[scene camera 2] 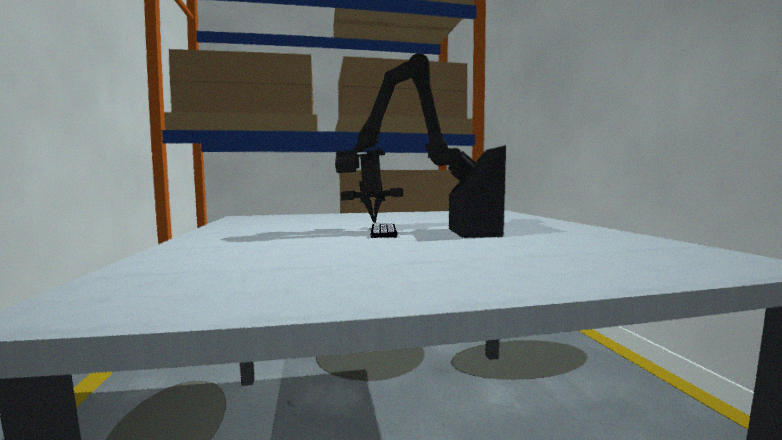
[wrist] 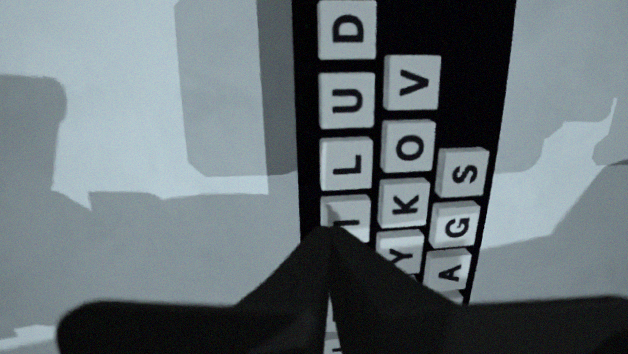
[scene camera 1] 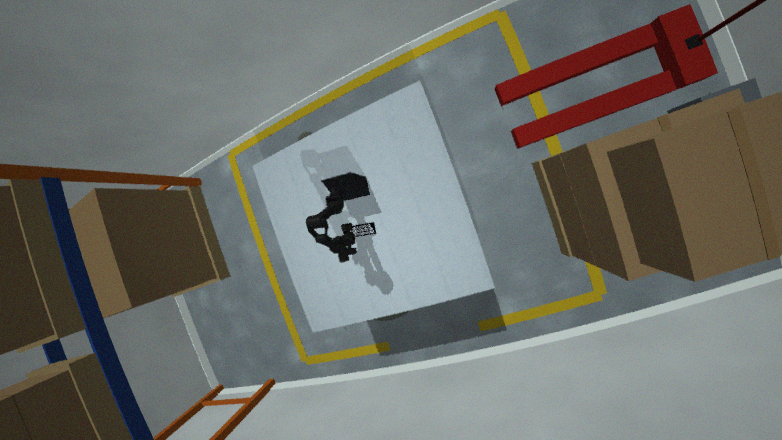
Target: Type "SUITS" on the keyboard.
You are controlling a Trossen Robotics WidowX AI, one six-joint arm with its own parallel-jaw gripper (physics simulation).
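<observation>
A small black keyboard with white letter keys lies on the table. The wrist view shows its letters turned sideways. The U key is in the left column, with D above and L below. The S key tops the right column, above G and A. My gripper is shut and empty, pointing down. Its tips overlap the lower left of the key below L, whose letter is partly hidden. Contact is unclear. The fingers hide keys further down; I cannot make out T or I with certainty.
The black arm base stands on the white table beside the keyboard. Off the table are a rack with cardboard boxes, a stack of boxes, and a red pallet jack.
</observation>
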